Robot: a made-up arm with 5 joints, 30 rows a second.
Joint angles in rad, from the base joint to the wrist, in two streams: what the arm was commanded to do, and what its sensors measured. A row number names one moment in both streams.
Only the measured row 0 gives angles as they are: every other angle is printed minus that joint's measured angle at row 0.
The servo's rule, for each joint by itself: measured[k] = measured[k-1] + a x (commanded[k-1-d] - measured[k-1]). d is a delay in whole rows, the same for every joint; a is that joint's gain. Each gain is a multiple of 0.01, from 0.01 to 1. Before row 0 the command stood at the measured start. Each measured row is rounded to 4 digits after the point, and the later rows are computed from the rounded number. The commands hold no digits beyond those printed.
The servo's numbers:
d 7
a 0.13 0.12 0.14 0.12 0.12
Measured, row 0:
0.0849, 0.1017, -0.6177, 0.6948, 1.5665
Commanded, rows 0 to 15:
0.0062, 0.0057, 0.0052, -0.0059, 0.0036
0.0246, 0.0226, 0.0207, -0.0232, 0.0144
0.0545, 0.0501, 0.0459, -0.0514, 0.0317
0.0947, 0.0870, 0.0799, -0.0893, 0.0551
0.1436, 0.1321, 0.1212, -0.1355, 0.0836
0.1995, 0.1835, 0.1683, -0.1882, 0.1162
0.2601, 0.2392, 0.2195, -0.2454, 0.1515
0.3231, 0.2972, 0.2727, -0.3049, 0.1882
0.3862, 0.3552, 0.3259, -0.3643, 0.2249
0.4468, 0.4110, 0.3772, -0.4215, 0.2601
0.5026, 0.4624, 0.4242, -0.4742, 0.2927
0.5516, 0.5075, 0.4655, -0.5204, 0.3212
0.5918, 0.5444, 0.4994, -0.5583, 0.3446
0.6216, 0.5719, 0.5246, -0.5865, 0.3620
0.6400, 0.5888, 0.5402, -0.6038, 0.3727
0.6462, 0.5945, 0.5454, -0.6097, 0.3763
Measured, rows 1 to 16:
0.0000, 0.0000, 0.0000, 0.0000, 0.0000
0.0000, 0.0000, 0.0000, 0.0000, 0.0000
0.0000, 0.0000, 0.0000, 0.0000, 0.0000
0.0000, 0.0000, 0.0000, 0.0000, 0.0000
0.0000, 0.0000, 0.0000, 0.0000, 0.0000
0.0000, 0.0000, 0.0000, 0.0000, 0.0000
0.0000, 0.0000, 0.0000, 0.0000, 0.0000
0.0008, 0.0007, 0.0007, -0.0007, 0.0004
0.0039, 0.0033, 0.0035, -0.0034, 0.0021
0.0105, 0.0089, 0.0094, -0.0092, 0.0057
0.0214, 0.0183, 0.0193, -0.0188, 0.0116
0.0373, 0.0320, 0.0336, -0.0328, 0.0202
0.0584, 0.0502, 0.0525, -0.0514, 0.0317
0.0846, 0.0729, 0.0759, -0.0747, 0.0461
0.1156, 0.0998, 0.1035, -0.1023, 0.0632
0.1508, 0.1304, 0.1346, -0.1337, 0.0826

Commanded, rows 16 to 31:
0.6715, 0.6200, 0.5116, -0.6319, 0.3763
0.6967, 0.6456, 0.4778, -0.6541, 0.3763
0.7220, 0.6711, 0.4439, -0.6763, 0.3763
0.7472, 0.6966, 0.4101, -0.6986, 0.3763
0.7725, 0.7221, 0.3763, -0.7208, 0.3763
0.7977, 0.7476, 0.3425, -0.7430, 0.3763
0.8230, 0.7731, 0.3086, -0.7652, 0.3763
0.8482, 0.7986, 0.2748, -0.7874, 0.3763
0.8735, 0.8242, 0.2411, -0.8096, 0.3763
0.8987, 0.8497, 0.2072, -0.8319, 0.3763
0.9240, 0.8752, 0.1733, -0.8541, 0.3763
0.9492, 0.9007, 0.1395, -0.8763, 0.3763
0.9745, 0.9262, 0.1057, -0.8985, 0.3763
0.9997, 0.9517, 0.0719, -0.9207, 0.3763
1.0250, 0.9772, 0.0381, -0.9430, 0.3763
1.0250, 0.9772, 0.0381, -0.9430, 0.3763
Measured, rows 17 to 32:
0.1893, 0.1641, 0.1686, -0.1682, 0.1039
0.2300, 0.1999, 0.2044, -0.2049, 0.1266
0.2718, 0.2368, 0.2410, -0.2428, 0.1500
0.3134, 0.2737, 0.2772, -0.2807, 0.1734
0.3535, 0.3095, 0.3118, -0.3174, 0.1960
0.3907, 0.3430, 0.3438, -0.3518, 0.2172
0.4239, 0.3732, 0.3720, -0.3827, 0.2363
0.4561, 0.4028, 0.3915, -0.4126, 0.2531
0.4874, 0.4319, 0.4036, -0.4416, 0.2679
0.5179, 0.4606, 0.4092, -0.4698, 0.2809
0.5477, 0.4889, 0.4093, -0.4973, 0.2923
0.5769, 0.5169, 0.4047, -0.5241, 0.3024
0.6056, 0.5446, 0.3960, -0.5504, 0.3113
0.6339, 0.5720, 0.3838, -0.5762, 0.3191
0.6618, 0.5992, 0.3685, -0.6015, 0.3260
0.6893, 0.6262, 0.3507, -0.6265, 0.3320

